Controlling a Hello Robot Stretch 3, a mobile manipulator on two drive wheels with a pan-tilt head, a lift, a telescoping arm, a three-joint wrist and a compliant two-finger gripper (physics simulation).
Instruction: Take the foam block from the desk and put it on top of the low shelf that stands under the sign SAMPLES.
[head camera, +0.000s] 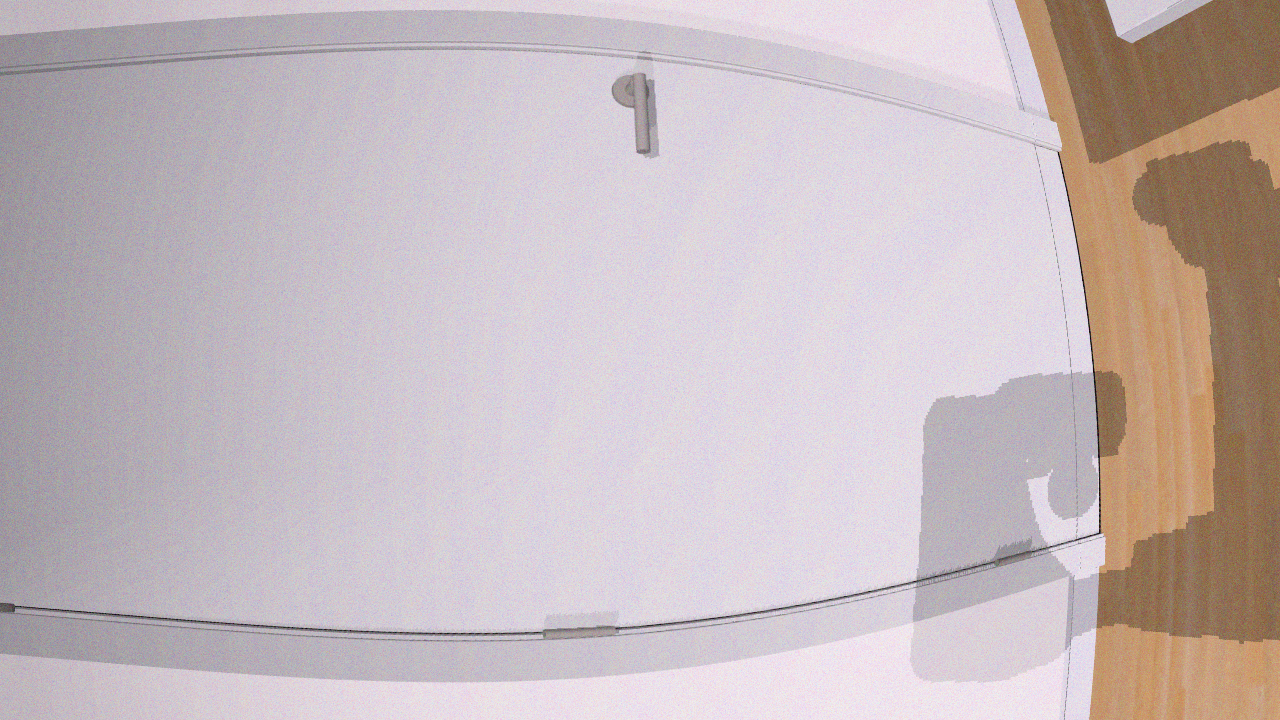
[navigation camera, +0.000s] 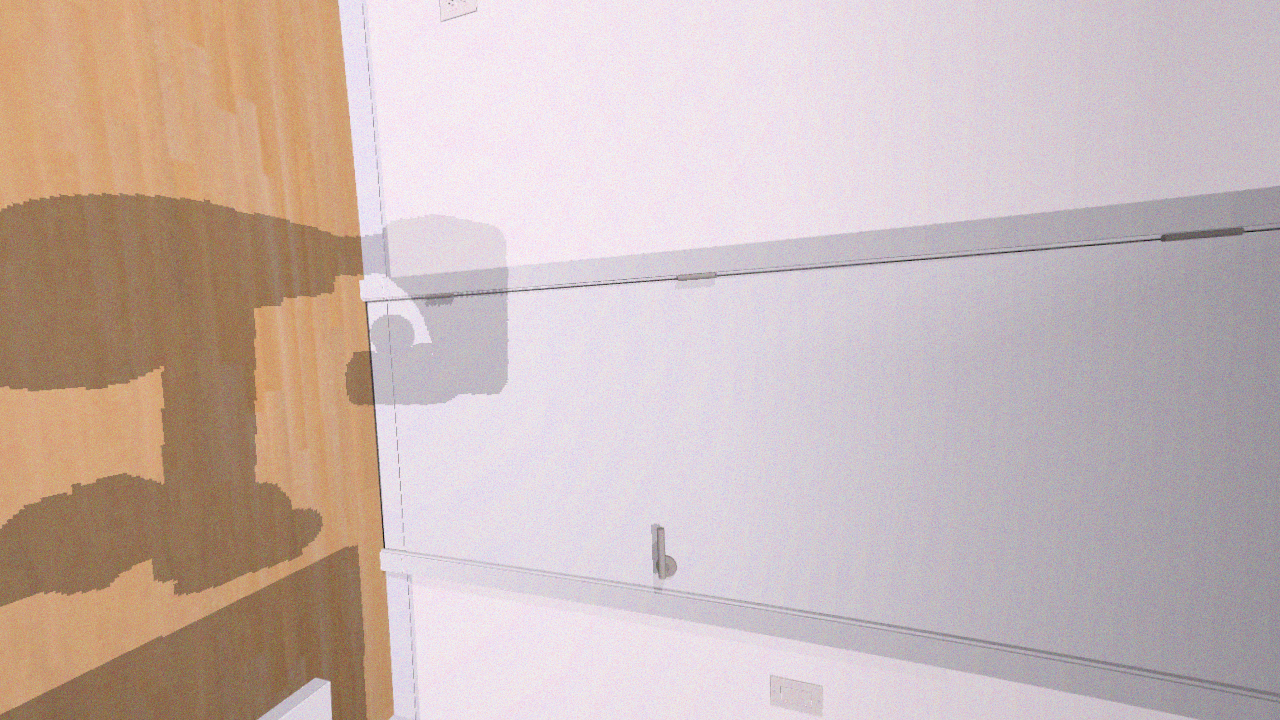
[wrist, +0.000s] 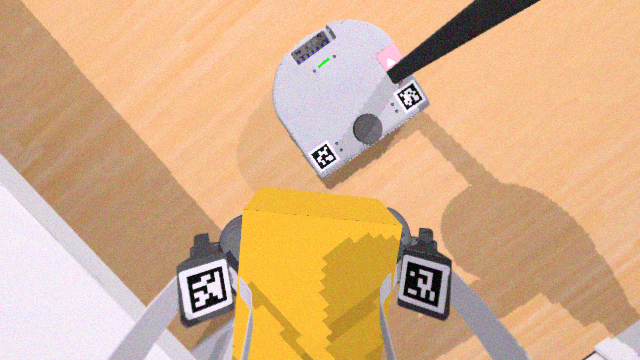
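Seen in the pictures: gripper, between the fingertips: (wrist: 314, 238); robot's base, origin of its link: (wrist: 358, 128).
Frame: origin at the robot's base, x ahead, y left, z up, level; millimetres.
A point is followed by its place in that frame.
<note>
The yellow foam block (wrist: 285, 250) {x -40, y -151, z 869 mm} is in the lower middle of the wrist view, between my two fingertips. My gripper (wrist: 314, 238) {x -22, y -150, z 814 mm} is shut on it, one fingertip pressed to each side, and holds it above wooden floor. The block's lower end is cut off by the view's edge. A white surface (wrist: 40, 290) {x -94, y -388, z 720 mm}, which looks like the desk, shows at the lower left of the wrist view, beside the block. The low shelf and the sign SAMPLES do not show in these views. The gripper does not show in the head or navigation view.
My own base (wrist: 325, 95) {x -124, y -41, z 160 mm} and black mast (wrist: 450, 42) {x -61, y 116, z 505 mm} show beyond the block. A closed white door (head camera: 447, 313) {x 1118, y -139, z 1164 mm} (navigation camera: 895, 429) {x 1115, y -95, z 1429 mm} with a grey handle (head camera: 640, 120) {x 1089, y -389, z 929 mm} (navigation camera: 661, 553) {x 1089, y -402, z 927 mm} is set in the wall. A white corner (head camera: 1154, 13) {x 381, y -319, z 720 mm} (navigation camera: 308, 702) {x 406, y -321, z 720 mm} juts in over the floor (head camera: 1154, 340) {x 941, y -109, z 0 mm} (navigation camera: 295, 134) {x 900, y 664, z 0 mm}.
</note>
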